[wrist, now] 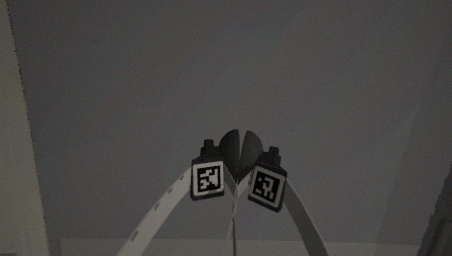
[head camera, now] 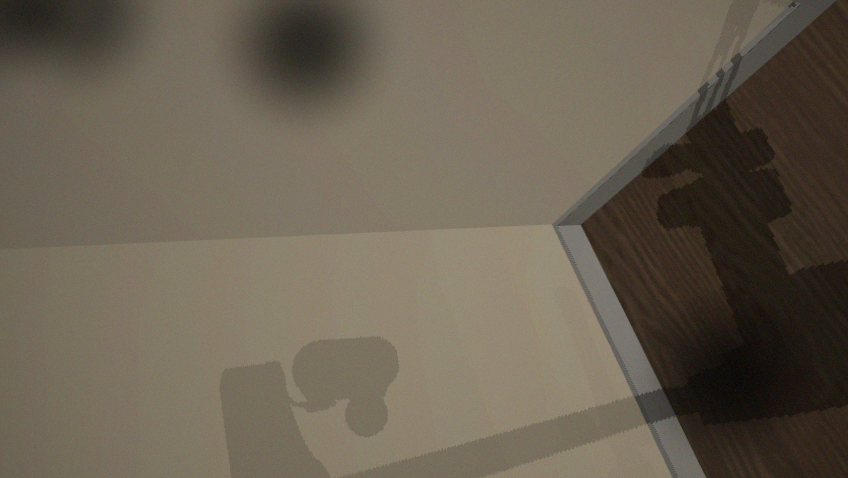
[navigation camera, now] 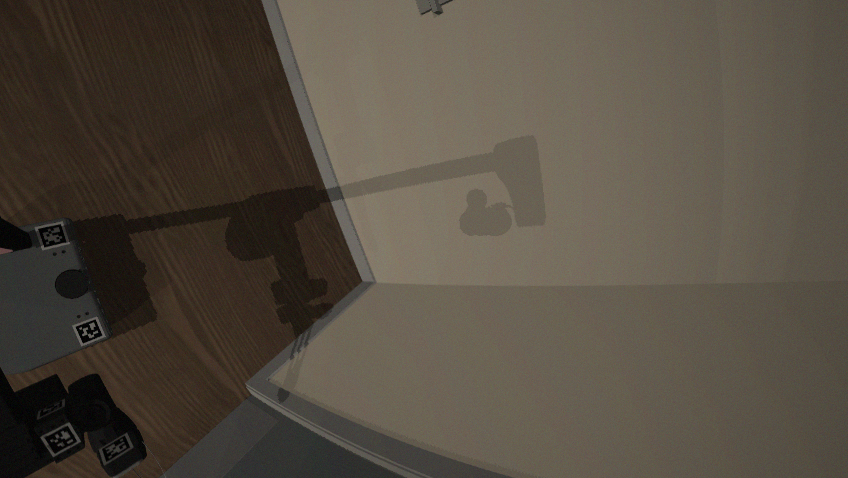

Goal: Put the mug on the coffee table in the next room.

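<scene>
My gripper (wrist: 240, 148) is shut in the wrist view, with its two dark rubber fingertips meeting and no object between them. A plain grey surface lies beyond the fingertips. In the navigation camera view, dark wrist parts with square markers show at the lower left; the fingertips cannot be made out there. The mug and the coffee table do not show in these views.
Cream walls (head camera: 178, 308) (navigation camera: 593, 118) meet in a corner beside the brown wood floor (head camera: 641, 273) (navigation camera: 148, 89). A pale baseboard (head camera: 617, 338) (navigation camera: 308, 112) runs along them. My grey base (navigation camera: 35, 308) is at the left of the navigation view. Robot shadows fall across wall and floor.
</scene>
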